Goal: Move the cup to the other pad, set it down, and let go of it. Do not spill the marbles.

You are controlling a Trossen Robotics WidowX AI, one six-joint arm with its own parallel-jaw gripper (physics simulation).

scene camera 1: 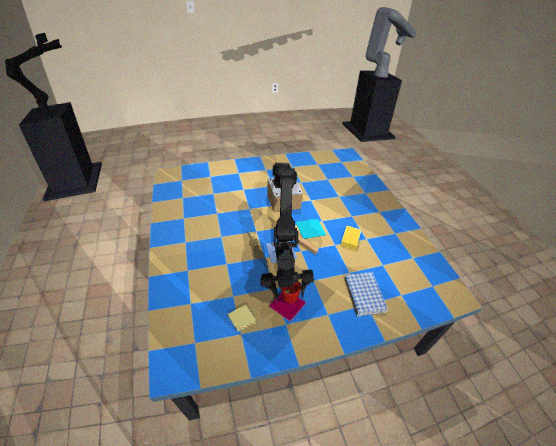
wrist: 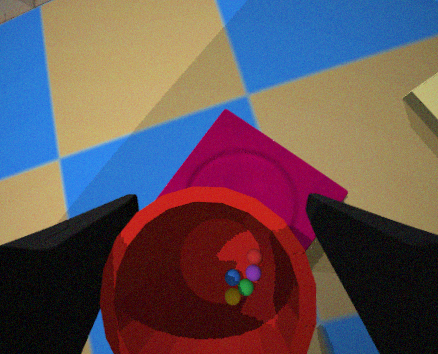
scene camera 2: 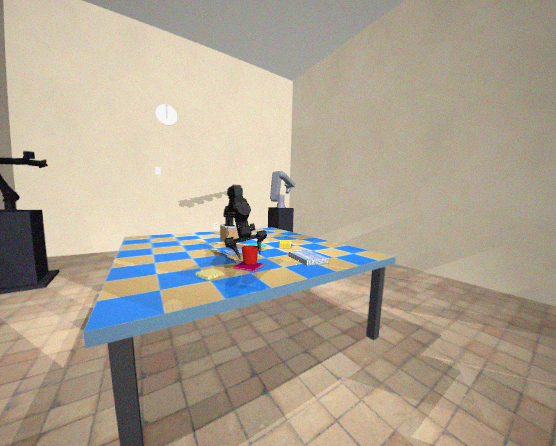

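Pixels of known places: gripper, fingertip midpoint: [scene camera 1: 289,299] [wrist: 223,202] [scene camera 2: 250,256]; arm's base, origin of the base link: [scene camera 2: 229,225].
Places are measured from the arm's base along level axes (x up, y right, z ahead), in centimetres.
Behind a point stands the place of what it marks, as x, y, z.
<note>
The red cup [scene camera 1: 291,295] @(-2.9, 15.6, 61.2) [scene camera 2: 250,255] @(-5.4, 15.8, 60.7) [wrist: 207,195] @(-2.7, 15.7, 60.9) stands upright on the magenta pad [scene camera 1: 290,314] @(-9.8, 16.7, 64.8) [scene camera 2: 246,268] @(-9.8, 19.3, 63.8) [wrist: 225,131] @(-9.8, 17.0, 65.5), towards the pad's arm side. Several coloured marbles [wrist: 245,287] @(-8.0, 15.2, 55.9) lie at the bottom inside the cup. My gripper [scene camera 1: 290,296] @(-6.1, 15.8, 60.7) [scene camera 2: 249,255] @(-6.1, 15.8, 60.7) [wrist: 223,202] @(-6.1, 15.8, 60.7) is open, with one finger on each side of the cup; a gap shows beside each fingertip in the wrist view. The cyan pad [scene camera 1: 311,228] @(-10.3, -8.1, 24.4) lies farther back, near the arm, with no cup on it. The cup hides part of the magenta pad.
A pale yellow square [scene camera 1: 242,318] @(-9.6, 33.8, 61.7) [scene camera 2: 209,273] @(-9.6, 34.4, 62.2) [wrist: 429,95] @(-9.6, 30.1, 63.1) lies beside the magenta pad. A checked cloth [scene camera 1: 366,294] @(-8.1, -13.9, 66.4) [scene camera 2: 308,257] @(-8.1, -11.1, 69.4) lies on the other side. A yellow block [scene camera 1: 351,237] @(-7.6, -22.2, 37.2) [scene camera 2: 285,244] @(-8.2, -19.7, 40.3) and a wooden stick [scene camera 1: 308,244] @(-8.4, -2.0, 35.1) lie farther back. A box [scene camera 1: 292,202] @(-5.9, -3.8, 9.0) [scene camera 2: 228,232] @(-3.5, 4.3, 8.7) stands near the arm's base.
</note>
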